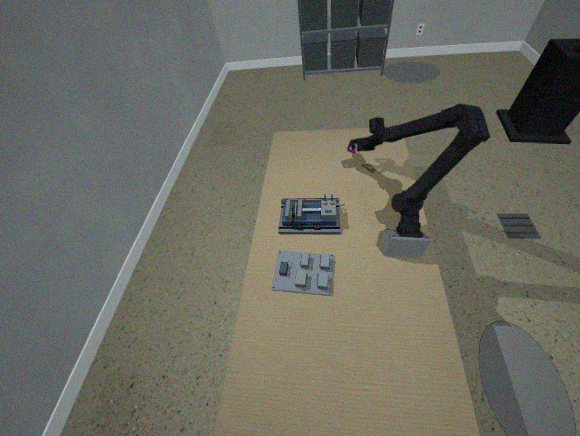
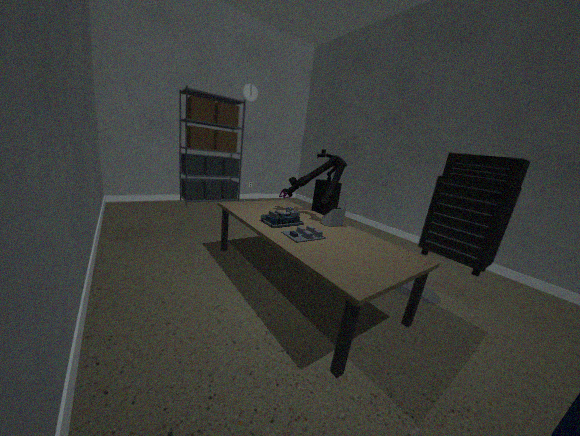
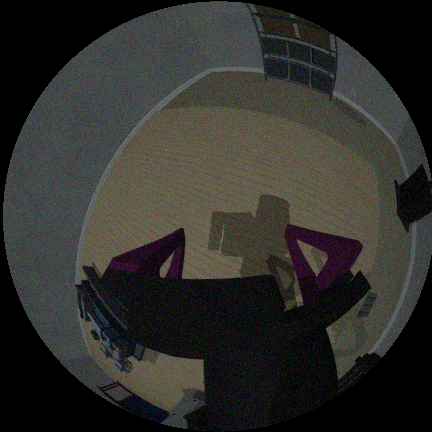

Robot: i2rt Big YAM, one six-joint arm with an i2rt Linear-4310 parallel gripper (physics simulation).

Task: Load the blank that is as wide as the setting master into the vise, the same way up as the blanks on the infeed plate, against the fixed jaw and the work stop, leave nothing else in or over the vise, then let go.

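My gripper (image 1: 351, 147) (image 2: 284, 194) (image 3: 237, 232) has magenta fingers, wide open with nothing between them. It hangs over the far part of the table, away from the vise and plate. The blue and dark grey vise (image 1: 311, 217) (image 2: 282, 218) (image 3: 107, 330) has grey upright blocks at its left and a grey block with two blue pins at its right. The grey infeed plate (image 1: 285, 285) (image 2: 303, 240) carries several light grey blocks, among them a front one (image 1: 301, 278), and one darker block (image 1: 284, 268) at its left. Which is the setting master, and which widths match, I cannot tell.
The wooden table (image 1: 345, 350) (image 2: 370, 265) bears everything. The arm's grey base (image 1: 406, 245) (image 2: 333, 218) stands to the right of the vise and plate. The vise lies between the gripper side of the table and the infeed plate. A shelf unit stands by the far wall.
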